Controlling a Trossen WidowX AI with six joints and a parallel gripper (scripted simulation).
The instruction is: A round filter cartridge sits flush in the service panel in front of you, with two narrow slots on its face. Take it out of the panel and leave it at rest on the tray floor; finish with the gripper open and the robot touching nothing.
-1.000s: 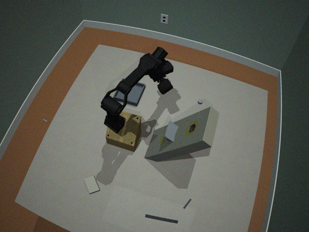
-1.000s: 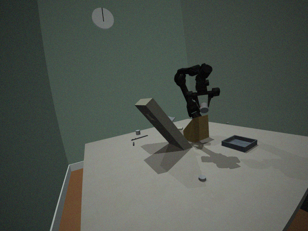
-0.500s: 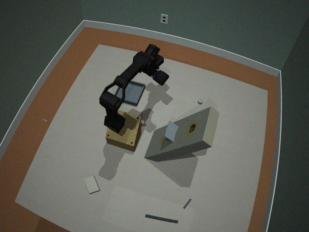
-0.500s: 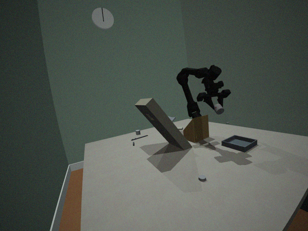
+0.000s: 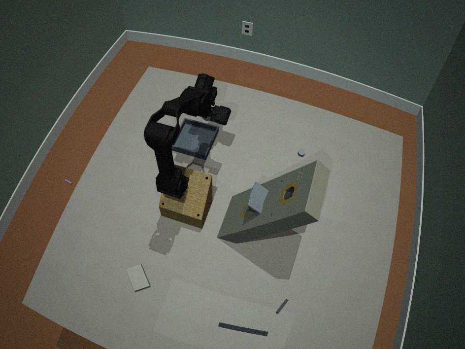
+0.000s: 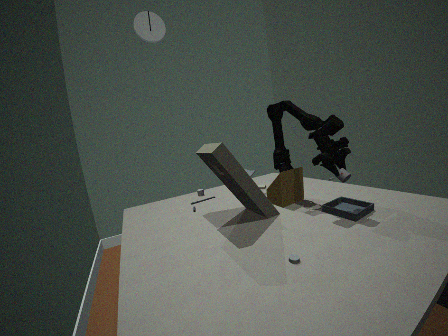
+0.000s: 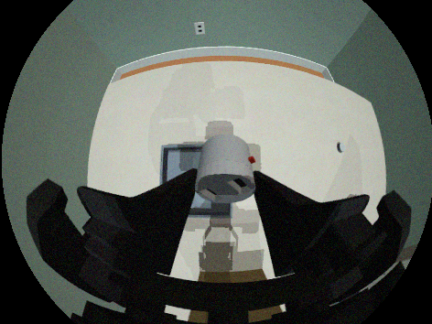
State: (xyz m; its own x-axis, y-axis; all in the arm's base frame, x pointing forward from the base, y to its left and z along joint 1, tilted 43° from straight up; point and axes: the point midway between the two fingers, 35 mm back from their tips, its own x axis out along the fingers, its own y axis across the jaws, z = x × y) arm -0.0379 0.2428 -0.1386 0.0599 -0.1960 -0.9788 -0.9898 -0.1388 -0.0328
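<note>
Right now my gripper tip is 60 mm past the blue-grey tray, 20 mm to the left of it and 170 mm above it. Also, from my gripper tip: white block (40 mm ahead, 640 mm to the right, 170 mm below); short dark bar (530 mm ahead, 510 mm to the right, 170 mm below); round filter cartridge (right at my gripper tip).
</note>
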